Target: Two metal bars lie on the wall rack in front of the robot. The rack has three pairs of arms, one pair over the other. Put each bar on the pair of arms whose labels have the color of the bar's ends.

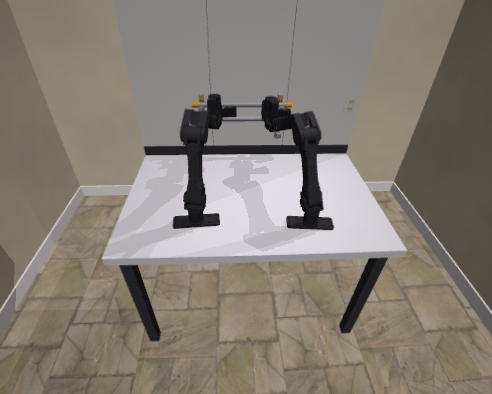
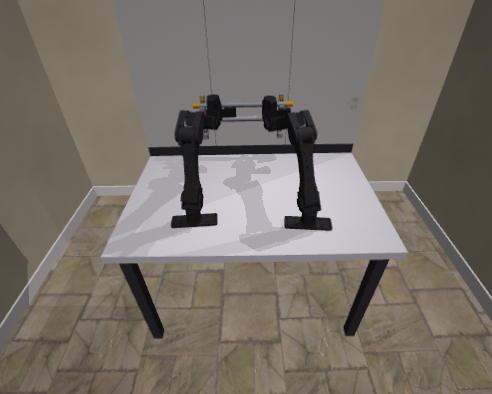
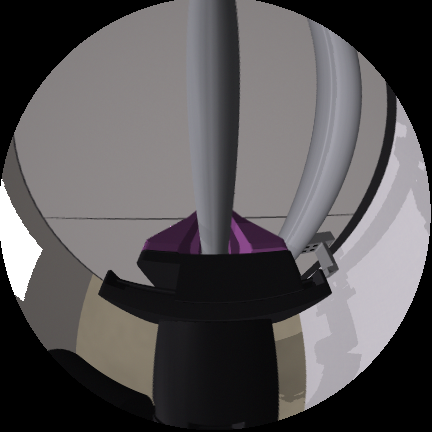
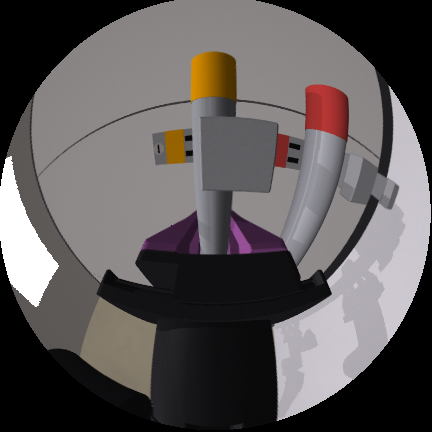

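Where they show: left gripper, fingertip midpoint: (image 3: 214,212); right gripper, fingertip midpoint: (image 4: 213,212); left arm's base at its link origin: (image 1: 196,221) (image 2: 194,221); right arm's base at its link origin: (image 1: 309,223) (image 2: 307,223).
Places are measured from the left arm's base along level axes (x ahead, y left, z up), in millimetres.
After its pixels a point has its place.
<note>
The grey bar with orange ends (image 1: 247,104) @[x 511, y -283, z 320 mm] (image 2: 245,104) @[x 511, y -270, z 320 mm] (image 3: 212,125) @[x 516, y -188, z 315 mm] (image 4: 214,77) is level, behind the front block of the top right rack arm (image 4: 239,155). Whether it rests there I cannot tell. My left gripper (image 1: 214,104) @[x 563, y -110, z 314 mm] (image 2: 213,105) @[x 563, y -110, z 314 mm] (image 3: 214,212) @[x 563, y -110, z 314 mm] and my right gripper (image 1: 270,104) @[x 541, y -393, z 316 mm] (image 2: 270,105) @[x 541, y -393, z 316 mm] (image 4: 213,212) @[x 541, y -393, z 316 mm] are shut on it. Orange labels (image 1: 201,98) (image 2: 281,97) @[x 521, y -458, z 345 mm] (image 4: 175,146) @[x 520, y -457, z 342 mm] mark the top pair. A red label (image 4: 282,150) @[x 520, y -458, z 265 mm] shows below it. The red-ended bar (image 1: 242,119) @[x 502, y -257, z 242 mm] (image 2: 242,119) @[x 502, y -252, z 243 mm] (image 3: 337,100) (image 4: 326,112) lies lower. My grippers hide parts of the rack.
Lower rack arms (image 2: 206,134) @[x 503, y -55, z 167 mm] (image 4: 355,177) stick out under the bars. The rack hangs on the grey wall panel (image 1: 250,50) @[x 553, y -297, z 569 mm] beyond the white table (image 1: 250,245) @[x -162, y -213, z 0 mm]. A black strip (image 1: 245,149) @[x 554, y -284, z 32 mm] runs along the table's back edge.
</note>
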